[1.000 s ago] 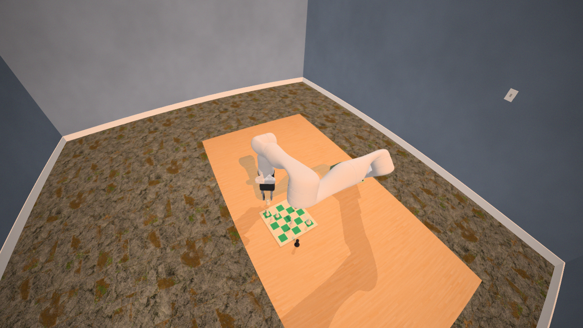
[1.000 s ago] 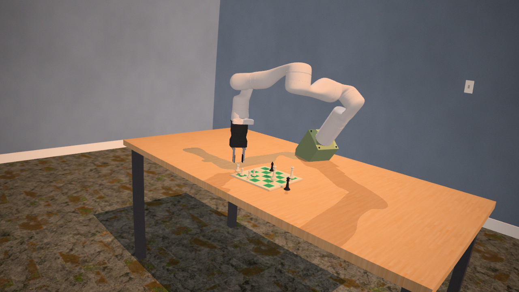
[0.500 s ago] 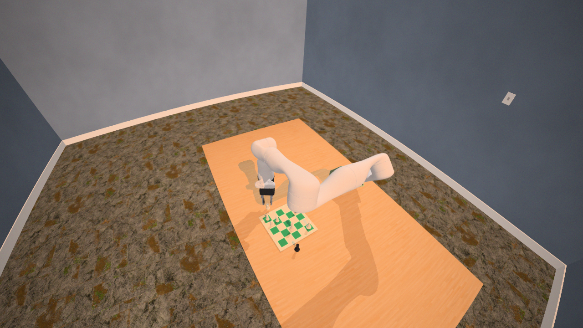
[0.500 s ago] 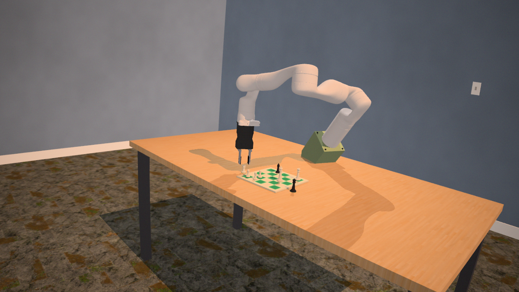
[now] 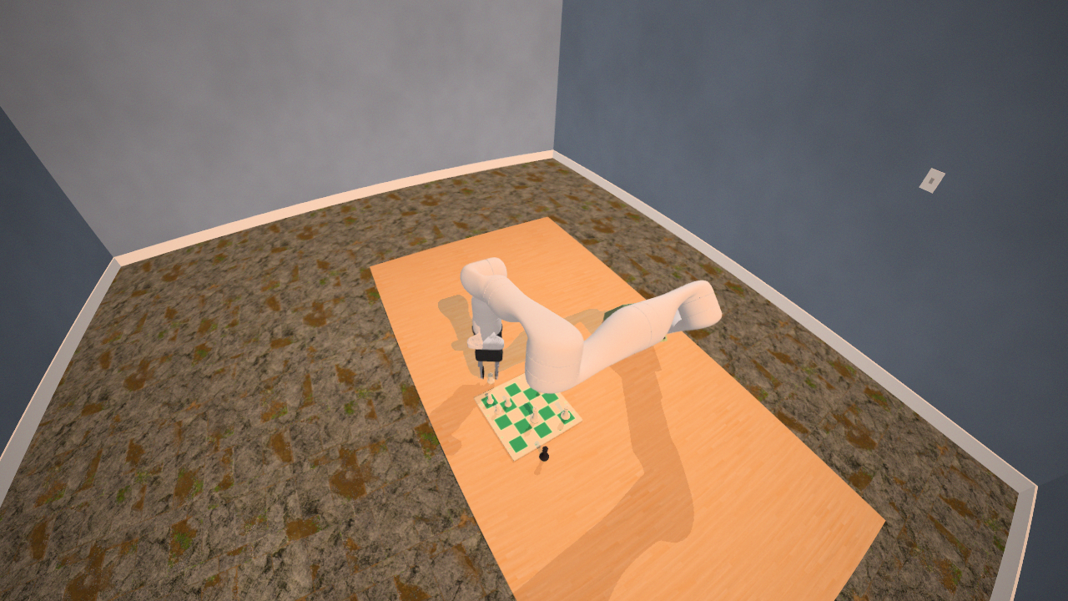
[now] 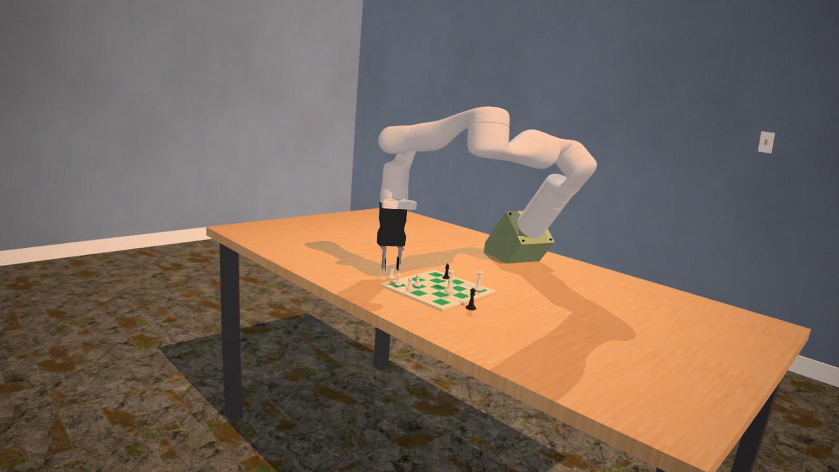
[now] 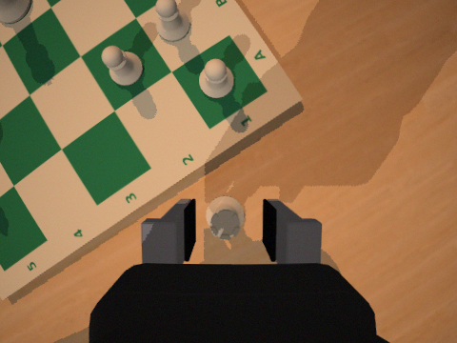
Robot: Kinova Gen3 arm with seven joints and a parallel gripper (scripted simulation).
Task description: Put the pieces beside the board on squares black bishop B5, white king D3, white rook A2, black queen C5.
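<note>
My hand is 30 mm above the white rook. From my hand the other things lie so: white king: 170 mm to the left, 70 mm behind; chessboard: 130 mm to the left, 60 mm behind, 40 mm below; black bishop: 130 mm behind, 80 mm to the left, 10 mm below.
</note>
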